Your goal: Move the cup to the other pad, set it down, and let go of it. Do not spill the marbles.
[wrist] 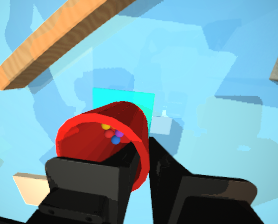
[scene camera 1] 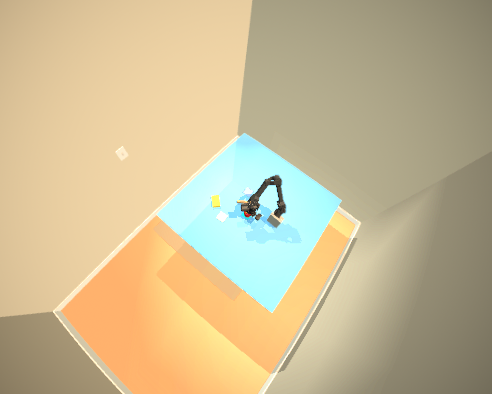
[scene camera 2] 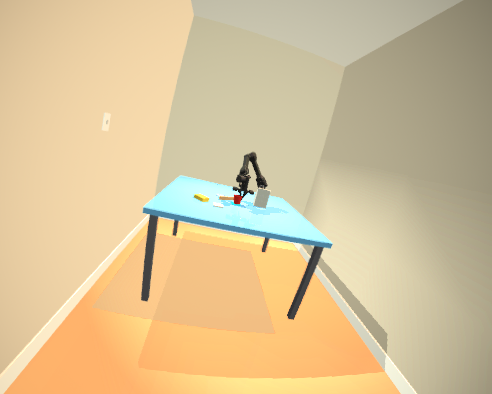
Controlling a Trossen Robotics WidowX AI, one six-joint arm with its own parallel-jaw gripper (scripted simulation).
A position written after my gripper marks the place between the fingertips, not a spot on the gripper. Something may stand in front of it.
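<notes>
There is a cyan pad [wrist: 100, 96] that I can see, and I can see my gripper [wrist: 145, 140] as well.
</notes>
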